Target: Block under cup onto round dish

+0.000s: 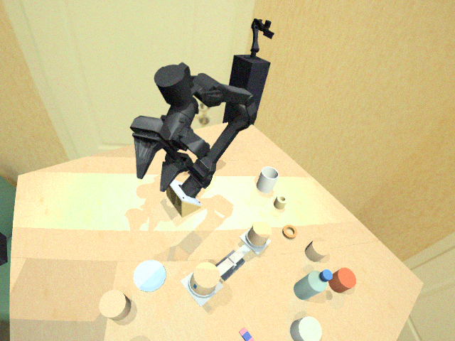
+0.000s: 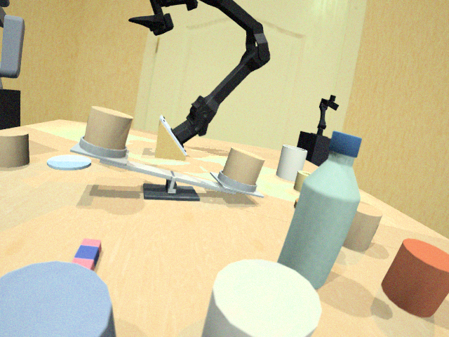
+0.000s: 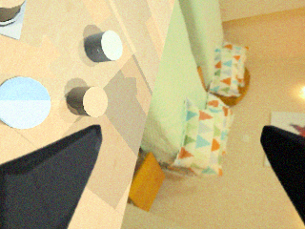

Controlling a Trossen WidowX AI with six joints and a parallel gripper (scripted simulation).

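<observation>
Now: gripper tip 33 cm above the teal block, 30 cm to the right of it and 13 cm short of it. Round my gripper tip: teal bottle: 36 cm ahead, 30 cm to the left, 26 cm below; round light-blue dish: 37 cm below, 7 cm to the right, 2 cm ahead; small balance: 35 cm below, 16 cm to the left, 14 cm ahead.
</observation>
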